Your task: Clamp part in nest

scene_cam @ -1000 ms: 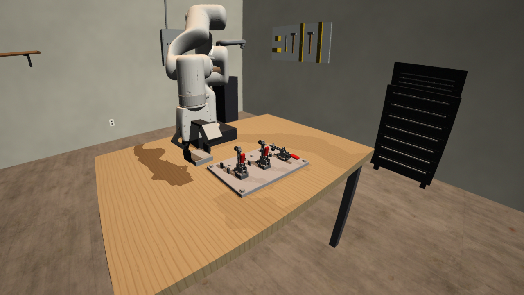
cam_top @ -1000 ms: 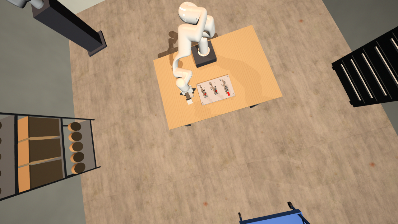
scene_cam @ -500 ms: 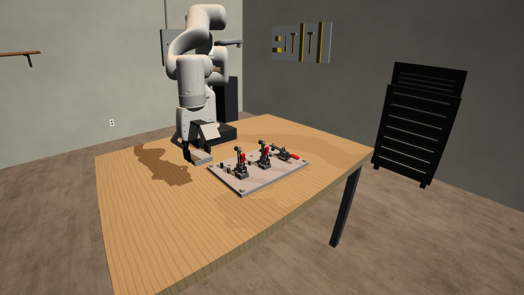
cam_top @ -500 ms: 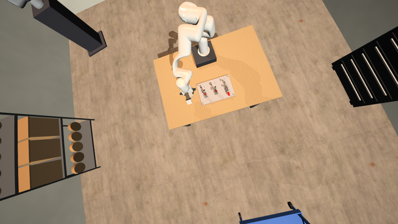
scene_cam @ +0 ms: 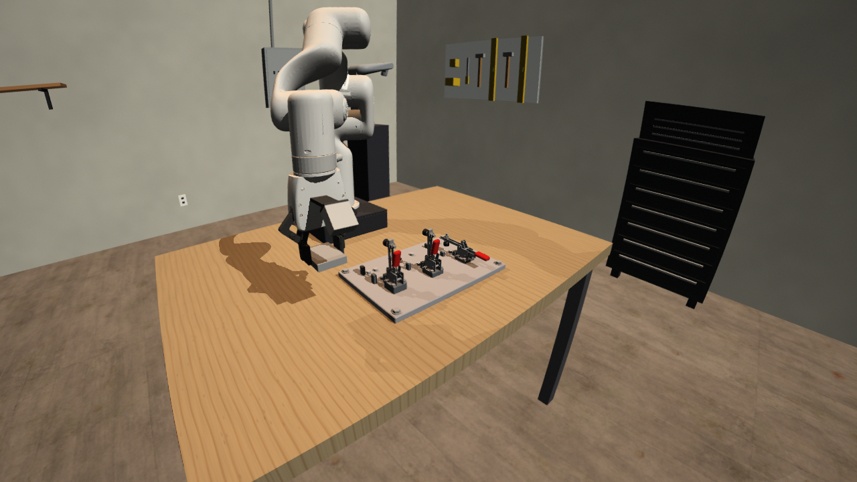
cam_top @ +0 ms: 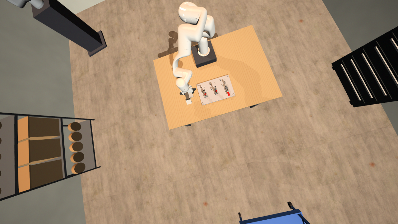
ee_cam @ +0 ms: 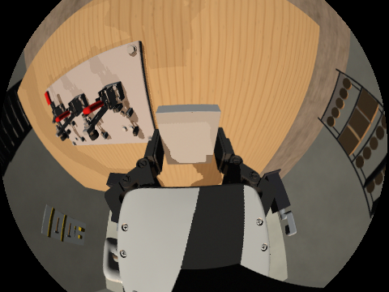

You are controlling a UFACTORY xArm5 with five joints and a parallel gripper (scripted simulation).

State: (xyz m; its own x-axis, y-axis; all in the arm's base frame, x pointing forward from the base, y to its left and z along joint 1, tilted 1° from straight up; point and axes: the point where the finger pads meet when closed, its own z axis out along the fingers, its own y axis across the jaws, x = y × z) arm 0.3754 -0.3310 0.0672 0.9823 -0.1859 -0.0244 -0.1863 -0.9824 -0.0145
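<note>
The grey fixture plate lies 250 mm to the left of my hand, 130 mm below it and 50 mm ahead of it. Round my hand: flat part (10 mm below).
</note>
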